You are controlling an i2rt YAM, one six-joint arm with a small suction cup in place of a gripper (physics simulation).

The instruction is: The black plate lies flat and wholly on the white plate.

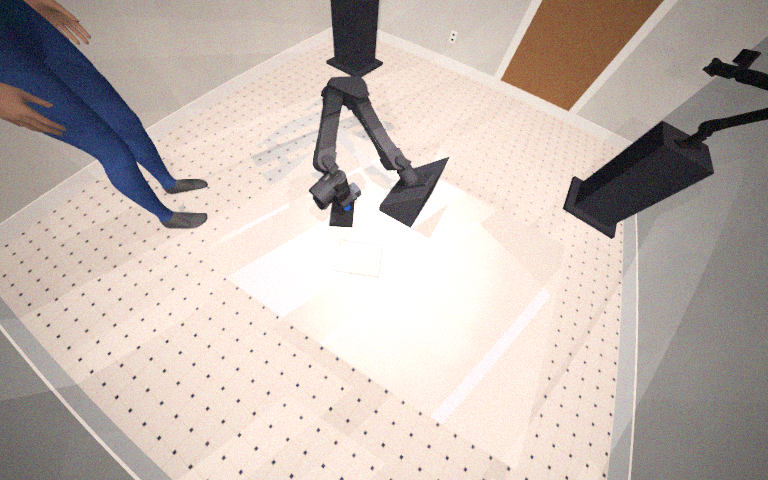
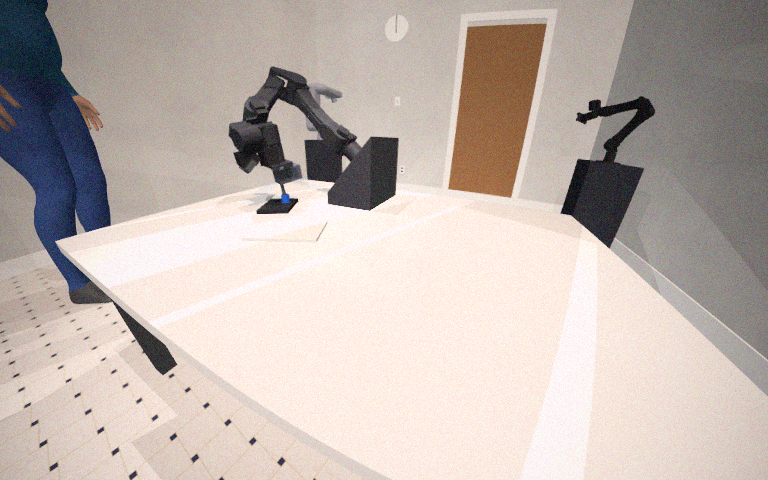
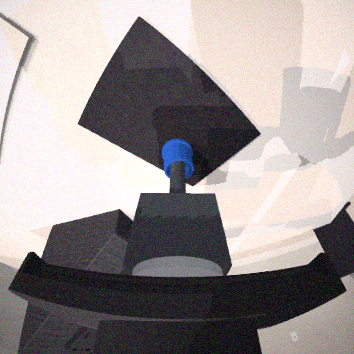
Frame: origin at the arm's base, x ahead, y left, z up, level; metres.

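Where they show: end effector, tool point: (image 1: 347, 208) (image 2: 287, 204) (image 3: 177, 148); arm's base, origin of the base link: (image 1: 412, 182) (image 2: 363, 163).
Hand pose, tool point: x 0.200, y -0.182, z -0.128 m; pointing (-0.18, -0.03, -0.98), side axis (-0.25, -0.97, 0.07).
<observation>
Each offset is from my tool point to the top centre of the thing.
The black plate @(dx +0.031, dy -0.004, dz +0.008 m) (image 1: 339, 216) (image 2: 274, 207) (image 3: 140, 95) is a thin dark square lying flat on the table. The white plate @(dx +0.152, dy +0.181, dz +0.003 m) (image 1: 357, 258) (image 2: 291, 232) (image 3: 8, 53) is a thin pale square lying flat a little nearer the table's middle, apart from the black plate. My gripper (image 1: 346, 208) (image 2: 285, 198) (image 3: 177, 156), a blue suction cup on a short stem, points down over the black plate near one corner. It is at the plate's surface or just above it; I cannot tell if they touch. The black plate lies on the table and nothing hangs from the cup.
The arm's dark wedge-shaped base (image 1: 410, 193) (image 2: 366, 172) stands just beside the plates. A black column (image 1: 353, 30) (image 2: 322, 160) stands behind it. A second arm on a black pedestal (image 1: 633, 180) (image 2: 601, 196) is at the far right. A person in blue (image 1: 105, 129) (image 2: 79, 154) stands at the left.
</observation>
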